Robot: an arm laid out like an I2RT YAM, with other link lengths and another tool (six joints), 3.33 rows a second.
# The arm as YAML. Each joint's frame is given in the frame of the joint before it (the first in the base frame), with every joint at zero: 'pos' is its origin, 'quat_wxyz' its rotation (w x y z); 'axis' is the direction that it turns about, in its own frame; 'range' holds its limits. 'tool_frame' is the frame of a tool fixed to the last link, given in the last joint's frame.
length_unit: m
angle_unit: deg
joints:
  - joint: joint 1
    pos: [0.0, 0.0, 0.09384]
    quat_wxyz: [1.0, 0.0, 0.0, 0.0]
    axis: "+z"
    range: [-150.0, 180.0]
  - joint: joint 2
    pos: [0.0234, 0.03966, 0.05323]
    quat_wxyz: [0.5, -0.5, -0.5, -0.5]
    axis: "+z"
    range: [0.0, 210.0]
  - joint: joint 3
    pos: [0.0, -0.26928, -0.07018]
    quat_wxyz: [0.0, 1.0, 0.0, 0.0]
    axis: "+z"
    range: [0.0, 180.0]
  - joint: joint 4
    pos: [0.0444, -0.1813, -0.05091]
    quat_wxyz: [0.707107, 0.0, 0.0, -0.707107]
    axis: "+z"
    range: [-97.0, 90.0]
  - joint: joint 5
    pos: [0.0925, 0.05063, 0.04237]
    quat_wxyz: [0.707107, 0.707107, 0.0, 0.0]
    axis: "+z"
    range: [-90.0, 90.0]
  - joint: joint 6
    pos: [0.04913, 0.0, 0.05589]
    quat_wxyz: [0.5, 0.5, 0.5, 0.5]
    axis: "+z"
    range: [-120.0, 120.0]
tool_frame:
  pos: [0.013, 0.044, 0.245]
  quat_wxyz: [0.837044, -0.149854, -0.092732, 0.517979]
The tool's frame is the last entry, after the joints.
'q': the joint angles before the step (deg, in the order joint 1, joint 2, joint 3, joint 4, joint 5, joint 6). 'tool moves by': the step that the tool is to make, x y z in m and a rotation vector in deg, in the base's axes. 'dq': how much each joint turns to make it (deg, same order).
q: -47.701, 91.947, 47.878, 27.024, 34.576, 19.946
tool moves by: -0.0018, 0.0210, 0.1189, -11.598, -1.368, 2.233
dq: 3.322, -13.318, 1.332, -0.468, 2.285, -8.335
